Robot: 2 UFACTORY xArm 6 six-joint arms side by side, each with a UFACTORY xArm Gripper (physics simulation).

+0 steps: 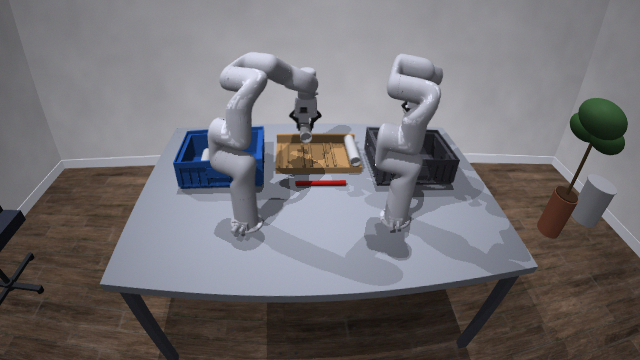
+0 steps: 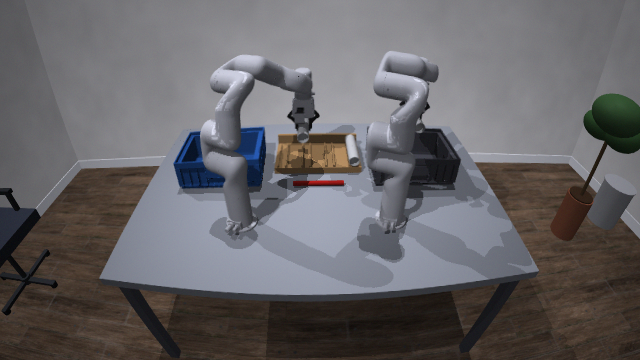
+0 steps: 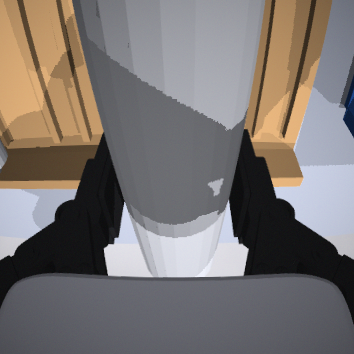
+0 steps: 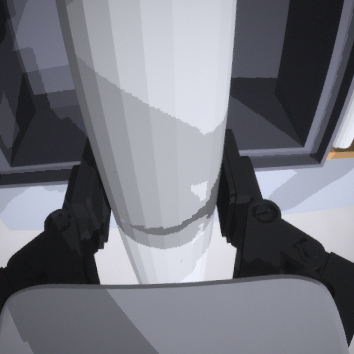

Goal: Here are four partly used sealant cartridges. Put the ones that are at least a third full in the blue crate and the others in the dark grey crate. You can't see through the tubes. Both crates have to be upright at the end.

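Frame: origin at the left arm's base, x ahead, y left, z up, level; millimetres.
Seen in the pictures: left gripper, fingertip midpoint: (image 3: 175, 153); right gripper, fingertip midpoint: (image 4: 160, 154); left arm's base at its link origin: (image 1: 246, 222) (image 2: 241, 222); right arm's base at its link origin: (image 1: 394, 219) (image 2: 390, 219).
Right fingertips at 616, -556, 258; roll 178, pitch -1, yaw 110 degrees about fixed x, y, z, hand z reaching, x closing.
Pixels of each thing's middle, then the offset from my right fingertips to it, as dx, dy, dz. Level surfaces: height alone.
- white-grey cartridge at the middle of its body: (image 3: 174, 168) (image 1: 305, 127) (image 2: 303, 127) -127, +482, -71
- dark grey crate at the middle of its body: (image 4: 143, 19) (image 2: 411, 155) (image 1: 410, 155) -4, -15, -184
- third cartridge at the middle of its body: (image 2: 351, 148) (image 1: 351, 148) -27, +276, -197
- white cartridge at the middle of its body: (image 1: 205, 163) -356, +909, -216
- blue crate at the middle of its body: (image 1: 221, 156) (image 2: 222, 157) -322, +826, -184
- shallow orange-brown tray at the middle of its body: (image 3: 105, 68) (image 1: 317, 152) (image 2: 317, 152) -79, +432, -220
- red bar at the middle of its body: (image 1: 320, 183) (image 2: 318, 183) -283, +355, -247
- grey table at its surface level: dz -257
My left gripper (image 1: 305, 124) (image 2: 303, 123) (image 3: 175, 153) is shut on a white-grey cartridge (image 1: 305, 135) (image 2: 302, 135) (image 3: 170, 100), held above the tray's left part. My right gripper (image 2: 418, 114) (image 4: 160, 154) is shut on another cartridge (image 2: 420, 126) (image 4: 155, 100), over the dark grey crate (image 1: 442, 172) (image 2: 444, 172) (image 4: 287, 162); its arm partly hides it. A third cartridge (image 1: 352, 150) (image 2: 353, 150) lies at the tray's right end. Part of a white cartridge (image 1: 205, 154) shows inside the blue crate (image 1: 192, 175) (image 2: 192, 176) behind the left arm. Both crates stand upright.
The shallow orange-brown tray (image 1: 320, 170) (image 2: 317, 170) (image 3: 45, 165) with grooves lies between the crates. A red bar (image 1: 320, 183) (image 2: 318, 183) lies in front of it on the grey table (image 1: 310, 250) (image 2: 310, 250). The crate walls rise beside the tray.
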